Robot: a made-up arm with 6 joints.
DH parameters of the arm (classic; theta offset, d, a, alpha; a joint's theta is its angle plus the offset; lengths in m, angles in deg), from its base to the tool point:
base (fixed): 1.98 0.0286 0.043 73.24
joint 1: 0 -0.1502 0.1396 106.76
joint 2: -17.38 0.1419 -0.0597 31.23
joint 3: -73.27 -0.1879 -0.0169 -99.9
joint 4: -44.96 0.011 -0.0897 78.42
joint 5: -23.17 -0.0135 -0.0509 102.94
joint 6: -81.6 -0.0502 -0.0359 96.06
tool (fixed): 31.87 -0.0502 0 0
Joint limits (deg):
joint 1: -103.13..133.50
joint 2: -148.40..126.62
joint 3: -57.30..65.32
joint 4: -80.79..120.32
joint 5: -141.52..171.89
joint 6: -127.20..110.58
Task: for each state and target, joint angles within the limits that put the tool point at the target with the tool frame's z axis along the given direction. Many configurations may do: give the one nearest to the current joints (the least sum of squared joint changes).
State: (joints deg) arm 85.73 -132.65 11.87 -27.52 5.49 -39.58
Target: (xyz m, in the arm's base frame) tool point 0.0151 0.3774 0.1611 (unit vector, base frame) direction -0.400 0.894 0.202
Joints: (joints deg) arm 72.32 -148.40 -7.58 -8.71 20.42 -18.36
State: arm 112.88 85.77 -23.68 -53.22 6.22 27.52
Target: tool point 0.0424 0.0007 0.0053 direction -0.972 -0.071 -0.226
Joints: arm 130.15 79.16 -34.60 -18.02 -33.21 58.35
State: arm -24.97 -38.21 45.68 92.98 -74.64 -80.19
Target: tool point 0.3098 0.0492 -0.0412 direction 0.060 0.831 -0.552
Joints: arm -3.08 -73.01 26.12 77.12 -68.27 -58.39
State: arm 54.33 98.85 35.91 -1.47 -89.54 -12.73
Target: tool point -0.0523 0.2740 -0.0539 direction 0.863 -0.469 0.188
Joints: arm 103.73 123.13 28.39 -29.79 -109.57 -6.49
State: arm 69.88 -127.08 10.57 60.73 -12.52 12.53
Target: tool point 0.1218 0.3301 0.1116 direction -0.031 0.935 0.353
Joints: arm 84.44 -141.64 22.84 108.18 -22.86 50.26
